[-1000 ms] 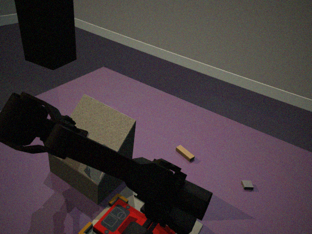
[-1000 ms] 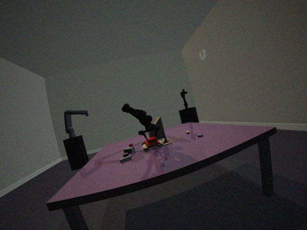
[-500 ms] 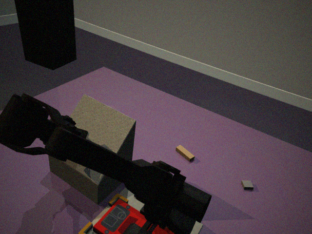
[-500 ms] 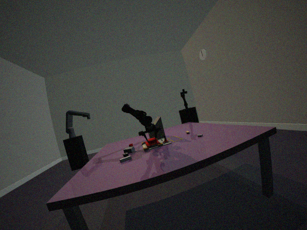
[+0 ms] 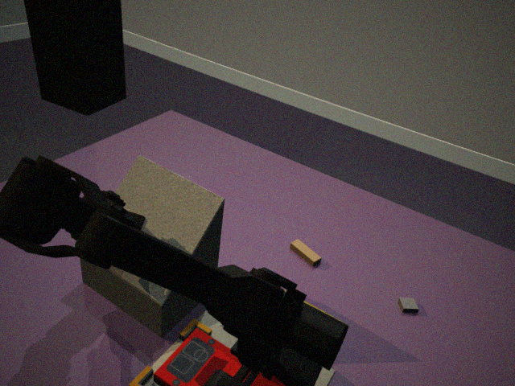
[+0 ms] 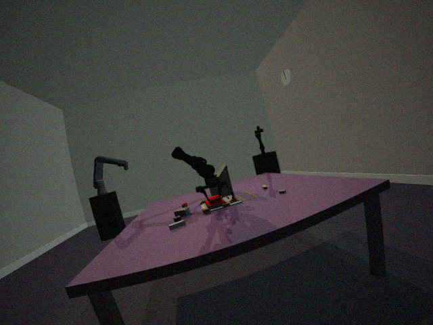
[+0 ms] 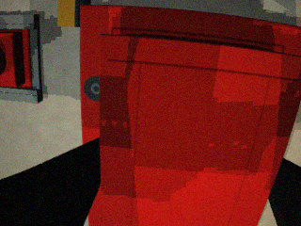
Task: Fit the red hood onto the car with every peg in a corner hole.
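Now: the red hood right at my gripper tip. Round my gripper tip: wooden block 4 cm behind, 38 cm to the left, 3 cm below; grey block 19 cm ahead, 35 cm to the left, 3 cm below.
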